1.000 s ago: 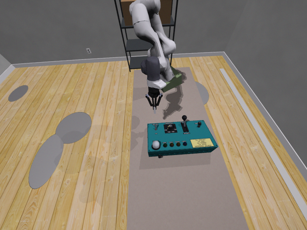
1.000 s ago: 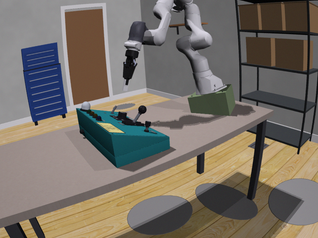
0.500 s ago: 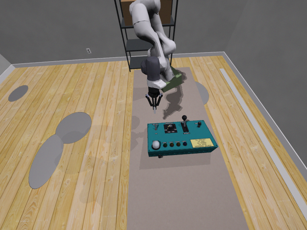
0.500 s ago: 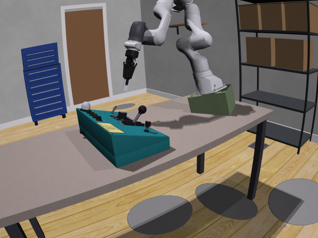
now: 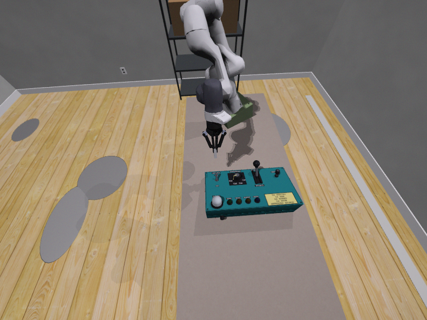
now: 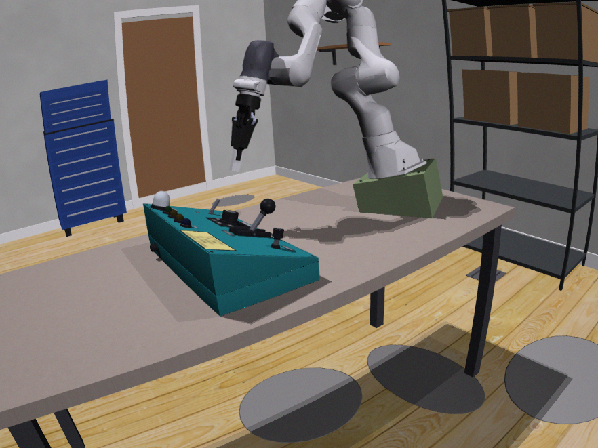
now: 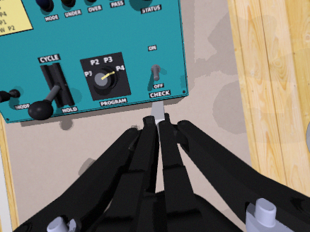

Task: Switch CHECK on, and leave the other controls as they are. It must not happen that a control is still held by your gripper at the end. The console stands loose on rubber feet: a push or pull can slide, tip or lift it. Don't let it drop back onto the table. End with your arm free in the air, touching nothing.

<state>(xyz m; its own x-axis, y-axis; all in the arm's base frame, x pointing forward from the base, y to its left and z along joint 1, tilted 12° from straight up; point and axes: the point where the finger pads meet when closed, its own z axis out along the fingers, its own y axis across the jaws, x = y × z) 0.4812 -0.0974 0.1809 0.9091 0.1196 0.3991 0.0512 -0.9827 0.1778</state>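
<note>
Now: the check toggle 90 mm ahead of my hand and 130 mm below it. Round my hand: program dial: 100 mm ahead, 110 mm to the left, 120 mm below; then cycle lever: 60 mm ahead, 240 mm to the left, 110 mm below; then teal console: 120 mm ahead, 190 mm to the left, 140 mm below.
</note>
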